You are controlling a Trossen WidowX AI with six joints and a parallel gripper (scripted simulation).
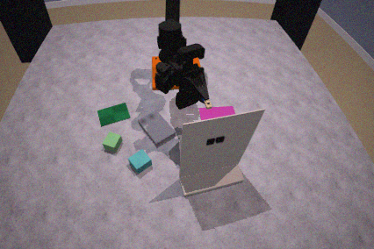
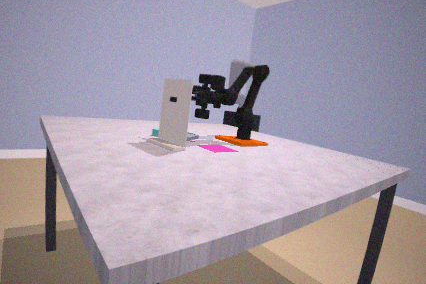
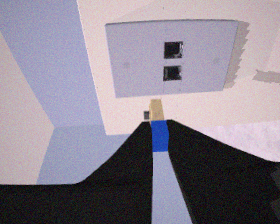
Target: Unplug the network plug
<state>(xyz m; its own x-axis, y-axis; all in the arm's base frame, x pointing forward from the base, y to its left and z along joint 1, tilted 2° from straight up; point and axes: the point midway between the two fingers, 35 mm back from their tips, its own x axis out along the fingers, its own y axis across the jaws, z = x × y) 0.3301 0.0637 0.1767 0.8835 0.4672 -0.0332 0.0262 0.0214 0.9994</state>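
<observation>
My gripper tip is now 200 mm above the magenta square, 100 mm past it and 70 mm to the right of it. Also, from my gripper tip: grey flat patch 190 mm below, 130 mm to the right, 60 mm behind; then network plug right at my gripper tip; then white upright panel 90 mm below, 90 mm ahead, 20 mm to the left.
</observation>
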